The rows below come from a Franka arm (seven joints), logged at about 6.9 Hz.
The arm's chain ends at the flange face. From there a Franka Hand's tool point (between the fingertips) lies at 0.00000 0.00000 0.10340 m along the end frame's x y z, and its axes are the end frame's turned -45 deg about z.
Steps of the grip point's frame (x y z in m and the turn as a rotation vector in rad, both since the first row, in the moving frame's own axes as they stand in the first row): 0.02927 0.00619 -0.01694 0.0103 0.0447 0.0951; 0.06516 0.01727 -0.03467 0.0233 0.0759 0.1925; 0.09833 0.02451 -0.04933 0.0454 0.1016 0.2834; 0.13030 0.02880 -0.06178 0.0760 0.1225 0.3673; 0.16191 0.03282 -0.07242 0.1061 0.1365 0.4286; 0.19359 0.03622 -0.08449 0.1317 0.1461 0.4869; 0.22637 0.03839 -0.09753 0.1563 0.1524 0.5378; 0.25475 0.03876 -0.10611 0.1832 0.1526 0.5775; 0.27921 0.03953 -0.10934 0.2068 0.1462 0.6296
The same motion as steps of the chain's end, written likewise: 0.02237 -0.01243 -0.01683 0.0389 0.0243 0.0951; 0.05377 -0.02703 -0.03435 0.0701 0.0372 0.1925; 0.08130 -0.04219 -0.04869 0.1039 0.0397 0.2834; 0.10656 -0.05825 -0.06072 0.1404 0.0329 0.3673; 0.13182 -0.07464 -0.07090 0.1715 0.0215 0.4286; 0.15666 -0.09214 -0.08254 0.1964 0.0102 0.4869; 0.18158 -0.11152 -0.09513 0.2183 -0.0028 0.5378; 0.20278 -0.12912 -0.10327 0.2374 -0.0216 0.5775; 0.22166 -0.14426 -0.10615 0.2496 -0.0429 0.6296
